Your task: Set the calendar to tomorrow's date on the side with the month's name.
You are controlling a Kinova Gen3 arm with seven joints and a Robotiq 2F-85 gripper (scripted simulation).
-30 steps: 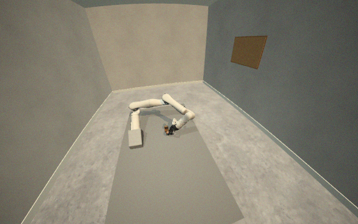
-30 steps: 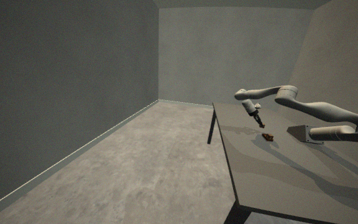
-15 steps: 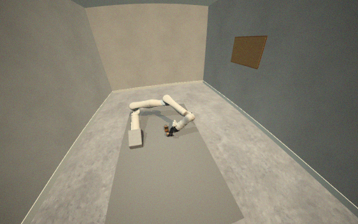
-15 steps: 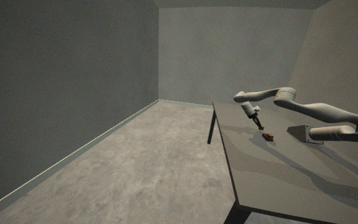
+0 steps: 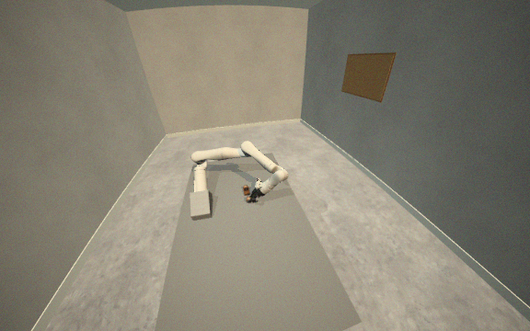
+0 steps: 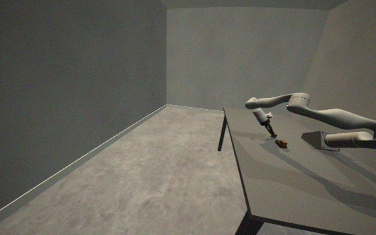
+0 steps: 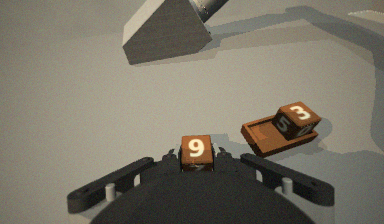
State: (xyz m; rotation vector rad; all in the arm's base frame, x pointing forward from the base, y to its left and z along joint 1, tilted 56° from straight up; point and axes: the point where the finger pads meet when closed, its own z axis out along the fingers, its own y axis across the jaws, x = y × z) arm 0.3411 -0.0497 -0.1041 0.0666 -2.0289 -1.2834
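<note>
My hand is 10 mm past the digit cube and 10 mm above it. The rest, counted from my hand: orange tray (10 mm behind, 110 mm to the left, 20 mm below).
</note>
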